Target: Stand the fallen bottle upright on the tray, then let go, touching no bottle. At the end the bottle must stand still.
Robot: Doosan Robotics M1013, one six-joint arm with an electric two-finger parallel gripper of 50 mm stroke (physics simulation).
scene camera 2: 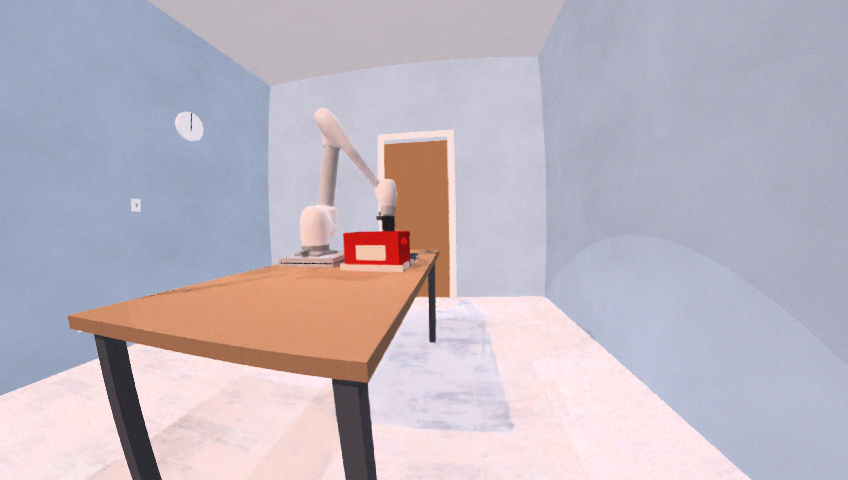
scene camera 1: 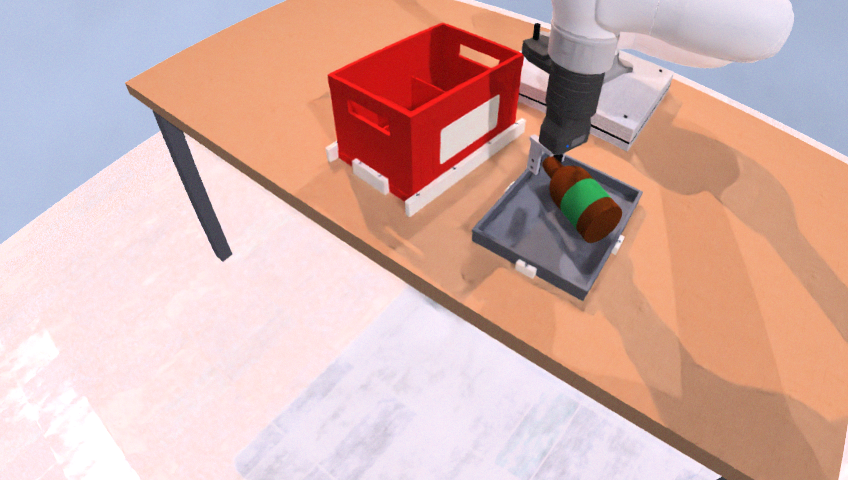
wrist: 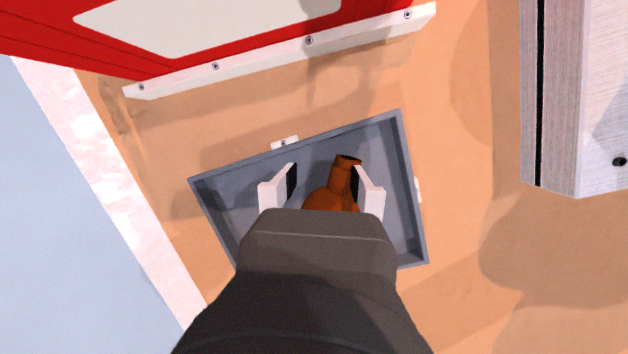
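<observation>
The brown bottle with a green label lies on its side in the grey tray. Its neck points toward the robot base side and its bottom toward the tray's right edge in scene camera 1. My gripper is open and points down at the neck end. In the wrist view the neck shows between the fingers, nearer the right one; nothing is gripped. My gripper's body hides the bottle's lower part in the wrist view. The bottle does not show in scene camera 2.
A red crate stands beside the tray, with white strips along its base. The robot's base plate is behind the tray. Small white clips sit at the tray's edges.
</observation>
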